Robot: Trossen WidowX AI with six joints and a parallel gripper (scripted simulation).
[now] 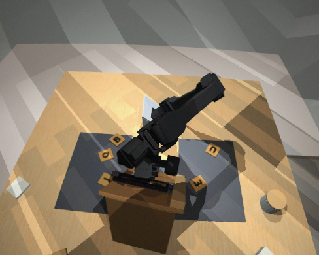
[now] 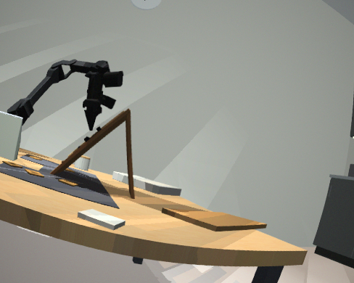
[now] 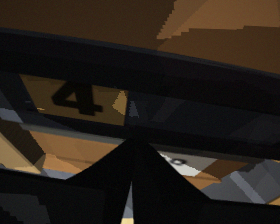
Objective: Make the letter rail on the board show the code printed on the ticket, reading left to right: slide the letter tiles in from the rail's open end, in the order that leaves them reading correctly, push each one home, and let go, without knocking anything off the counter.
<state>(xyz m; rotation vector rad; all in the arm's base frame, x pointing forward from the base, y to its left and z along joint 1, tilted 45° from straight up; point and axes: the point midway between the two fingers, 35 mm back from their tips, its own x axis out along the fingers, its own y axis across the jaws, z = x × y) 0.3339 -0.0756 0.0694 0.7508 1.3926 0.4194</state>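
My gripper tip is 2 cm short of the tile marked 4, 3 cm to the right of it and 2 cm above it. The rest, counted from my gripper tip: q tile 17 cm behind, 22 cm to the right, 18 cm below; dark mat 13 cm behind, 18 cm below; white ticket 4 cm behind, 3 cm to the right, 10 cm below.
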